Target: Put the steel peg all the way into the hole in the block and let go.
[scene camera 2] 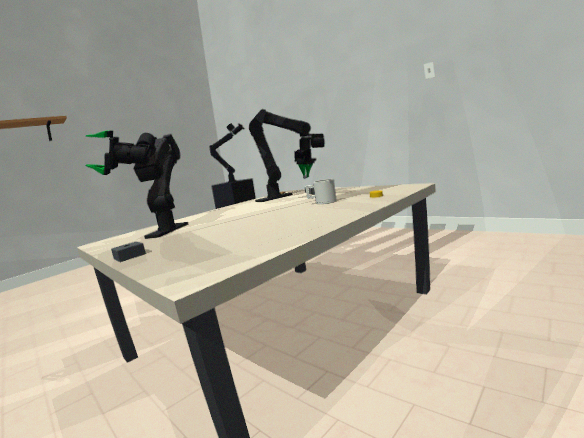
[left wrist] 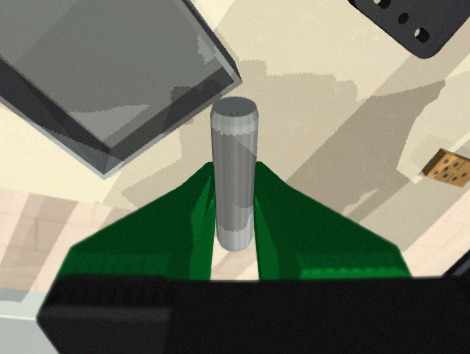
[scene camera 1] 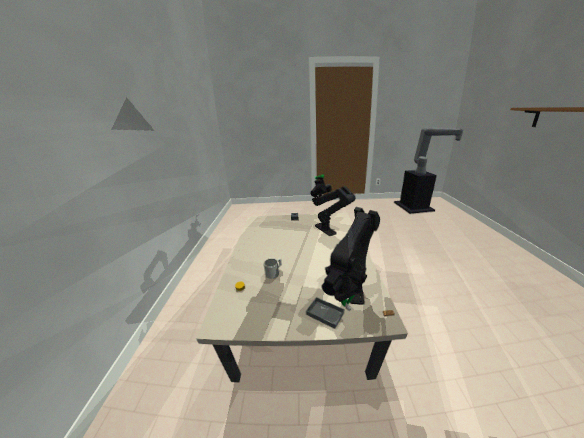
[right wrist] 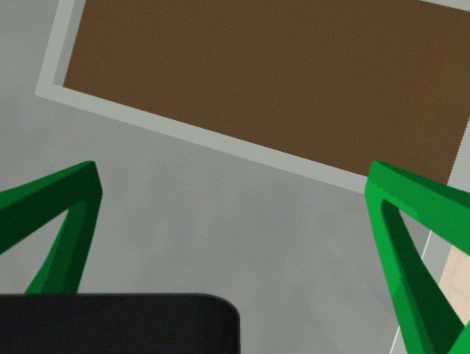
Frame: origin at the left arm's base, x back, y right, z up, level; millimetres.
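Where they show: left gripper, fingertip midpoint: (scene camera 2: 306, 177) (left wrist: 234, 175) (scene camera 1: 345, 304); right gripper, fingertip midpoint: (scene camera 2: 86, 150) (scene camera 1: 324, 180) (right wrist: 233, 176); left arm's base at its link origin: (scene camera 2: 274, 198); right arm's base at its link origin: (scene camera 2: 167, 231) (scene camera 1: 325, 229).
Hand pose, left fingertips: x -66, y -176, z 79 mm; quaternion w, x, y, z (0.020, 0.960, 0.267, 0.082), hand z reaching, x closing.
Things, the pixels of their centre, and the offset from my left fingertips. Level surfaces: height alone.
- steel peg at the middle of its body: (left wrist: 234, 183) (scene camera 1: 345, 304) dx +0, dy -1, dz +4 mm
- block at the middle of its body: (scene camera 2: 128, 251) (scene camera 1: 294, 216) dx -381, dy +975, dz -63 mm
- dark grey tray at the middle of its body: (left wrist: 60, 13) (scene camera 1: 325, 312) dx -84, dy +5, dz -65 mm
- grey mug at the middle of its body: (scene camera 2: 321, 190) (scene camera 1: 273, 266) dx -386, dy +256, dz -32 mm
- yellow disc at the middle of its body: (scene camera 2: 376, 194) (scene camera 1: 240, 286) dx -540, dy +116, dz -70 mm
- table at its surface level: dz -79 mm
- small orange-brown domino-like piece at the middle of its body: (left wrist: 452, 168) (scene camera 1: 388, 312) dx +206, dy +31, dz -75 mm
The steel peg (left wrist: 234, 175) (scene camera 1: 348, 307) is a grey cylinder between the fingertips of my left gripper (left wrist: 234, 175) (scene camera 2: 305, 172). The left gripper is shut on it and holds it above the table, beside the tray's corner. The block (scene camera 1: 294, 216) (scene camera 2: 128, 251) is small and dark, with a hole in its top. It lies near the table's far end in scene camera 1, at the table's left end in scene camera 2, well away from the peg. My right gripper (right wrist: 233, 176) (scene camera 2: 97, 151) is wide open and empty, raised above the table and pointing off sideways toward the wall and door.
A dark grey tray (scene camera 1: 316, 321) (left wrist: 165, 122) lies beside the left gripper. A grey mug (scene camera 1: 271, 269) (scene camera 2: 325, 191) and a yellow disc (scene camera 1: 240, 285) (scene camera 2: 376, 193) stand on the table (scene camera 1: 260, 240). A small orange-brown domino-like piece (scene camera 1: 388, 313) (left wrist: 450, 168) lies near the table's right edge in scene camera 1.
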